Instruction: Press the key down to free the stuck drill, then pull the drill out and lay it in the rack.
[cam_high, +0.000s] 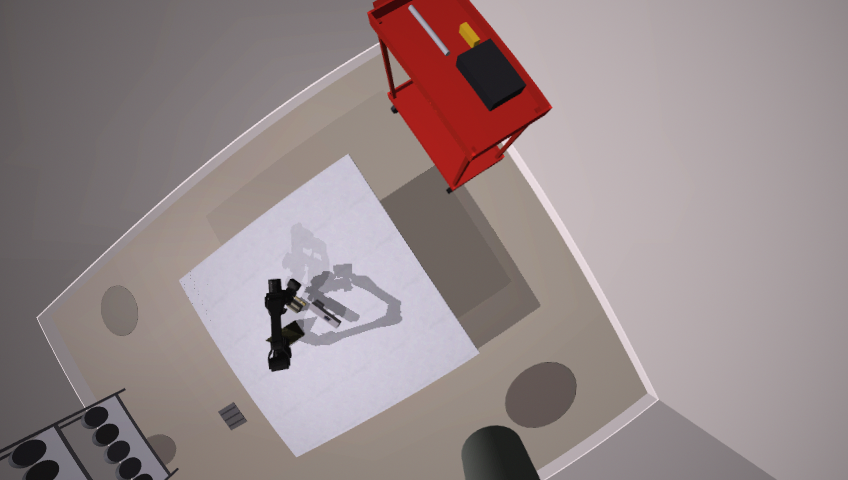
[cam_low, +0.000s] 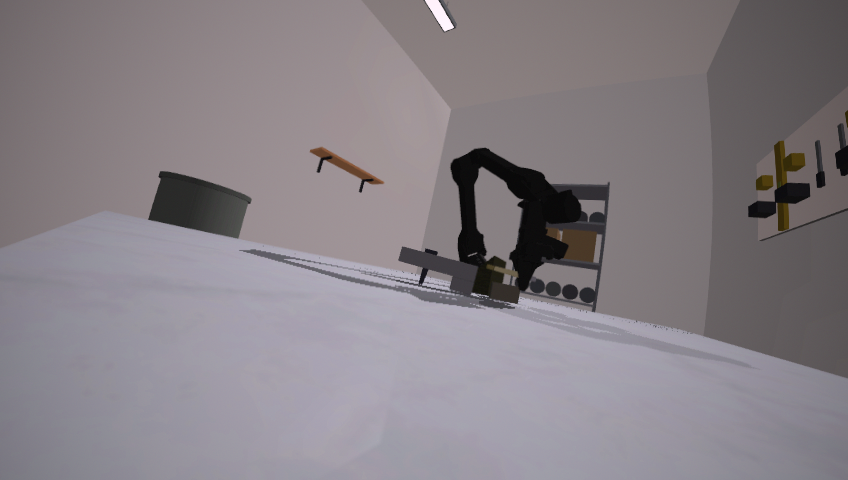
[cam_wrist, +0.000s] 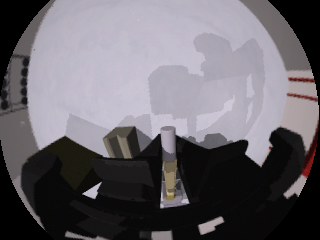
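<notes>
Now: the drill 2 cm ahead of my gripper tip, 3 cm to the right of it and 4 cm above it. The rest, counted from my gripper tip: grey block: 9 cm ahead, 18 cm to the right, 1 cm above.
</notes>
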